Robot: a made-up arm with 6 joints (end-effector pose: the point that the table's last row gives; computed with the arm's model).
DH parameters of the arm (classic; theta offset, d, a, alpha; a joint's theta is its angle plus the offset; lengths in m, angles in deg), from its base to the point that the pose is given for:
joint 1: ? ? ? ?
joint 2: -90 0 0.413 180
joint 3: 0 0 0 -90
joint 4: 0 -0.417 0 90
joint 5: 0 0.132 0 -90
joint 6: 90 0 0 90
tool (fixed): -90 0 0 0
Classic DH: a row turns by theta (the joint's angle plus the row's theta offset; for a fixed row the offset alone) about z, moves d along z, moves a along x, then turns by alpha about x.
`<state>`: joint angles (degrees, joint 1 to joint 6).
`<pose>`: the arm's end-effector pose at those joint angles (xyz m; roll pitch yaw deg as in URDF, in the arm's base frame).
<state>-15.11 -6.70 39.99 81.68 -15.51 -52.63</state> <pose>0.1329 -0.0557 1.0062 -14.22 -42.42 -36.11</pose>
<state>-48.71 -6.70 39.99 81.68 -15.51 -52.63</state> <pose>0.0799 -0.1199 1.0062 -14.22 -42.42 -69.71</pose>
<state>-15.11 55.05 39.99 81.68 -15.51 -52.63</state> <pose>0.7434 -0.2205 0.4574 -33.47 16.72 -31.15</pose>
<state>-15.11 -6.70 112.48 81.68 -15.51 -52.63</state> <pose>-0.3579 0.0768 0.9136 123.70 -59.33 -163.86</pose>
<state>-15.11 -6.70 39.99 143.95 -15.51 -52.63</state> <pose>0.2029 0.0558 0.9699 -77.46 -58.15 -32.46</pose>
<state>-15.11 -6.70 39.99 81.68 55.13 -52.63</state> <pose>0.1329 -0.0557 1.0062 -75.89 -29.83 54.25</pose>
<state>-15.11 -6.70 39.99 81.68 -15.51 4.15</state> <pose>0.1329 -0.0557 1.0062 -71.00 -42.42 -36.11</pose>
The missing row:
joint 1: 0 0.203 0 -90
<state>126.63 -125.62 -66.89 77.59 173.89 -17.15</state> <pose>0.1597 -0.1672 0.3858 -94.57 56.93 -64.35</pose>
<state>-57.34 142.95 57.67 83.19 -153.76 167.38</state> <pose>0.2101 -0.3568 -0.5314 22.92 -62.82 -163.36</pose>
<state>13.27 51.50 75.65 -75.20 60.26 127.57</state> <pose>0.7435 0.1407 0.5143 -22.37 -23.91 -53.41</pose>
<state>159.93 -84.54 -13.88 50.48 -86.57 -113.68</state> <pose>0.3755 -0.0478 0.6695 98.70 8.85 108.73</pose>
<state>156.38 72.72 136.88 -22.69 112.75 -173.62</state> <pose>-0.5210 0.3608 0.6788 -16.06 -1.31 -2.78</pose>
